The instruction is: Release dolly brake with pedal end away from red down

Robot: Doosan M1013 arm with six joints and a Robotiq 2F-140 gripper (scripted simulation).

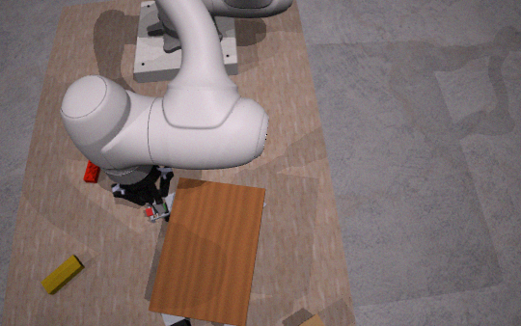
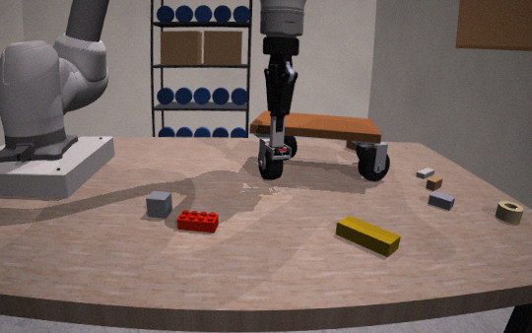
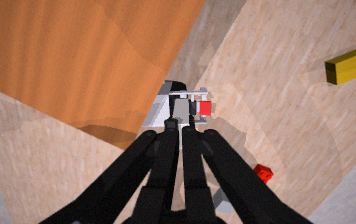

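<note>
Right now the brake pedal is 1 cm to the right of my hand and 4 cm below it. The rest, counted from my hand: grey cube 25 cm behind, 12 cm to the right, 10 cm below; then yellow block 8 cm ahead, 28 cm to the right, 11 cm below; then red studded brick 19 cm behind, 18 cm to the right, 11 cm below.
</note>
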